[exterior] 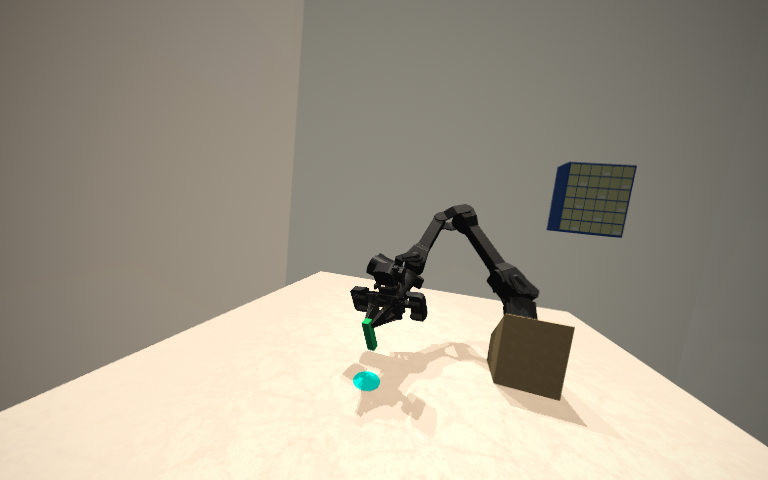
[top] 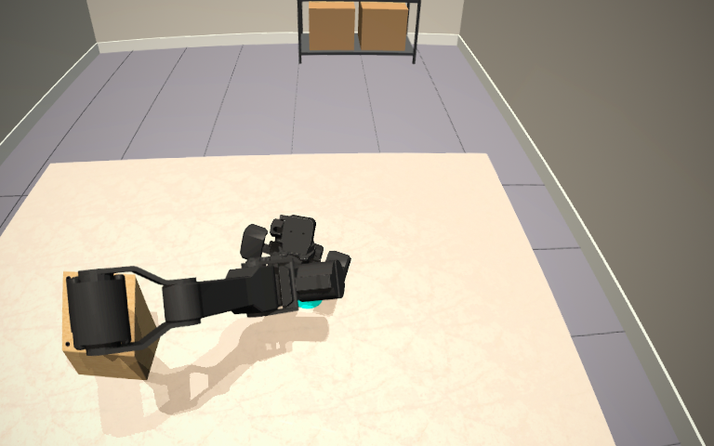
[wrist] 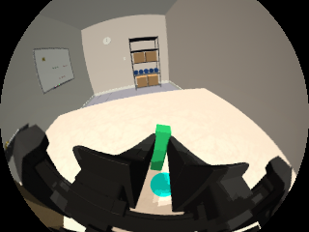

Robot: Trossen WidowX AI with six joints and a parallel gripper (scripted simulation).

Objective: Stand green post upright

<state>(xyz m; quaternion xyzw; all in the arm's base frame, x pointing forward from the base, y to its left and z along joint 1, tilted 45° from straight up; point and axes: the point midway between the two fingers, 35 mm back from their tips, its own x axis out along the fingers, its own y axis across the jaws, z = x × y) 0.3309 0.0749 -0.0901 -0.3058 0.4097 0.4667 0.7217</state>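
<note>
Now: gripper tip 14 cm above the cyan circle and 3 cm to the left of it. The rest, counted from my gripper tip: green post 2 cm below.
</note>
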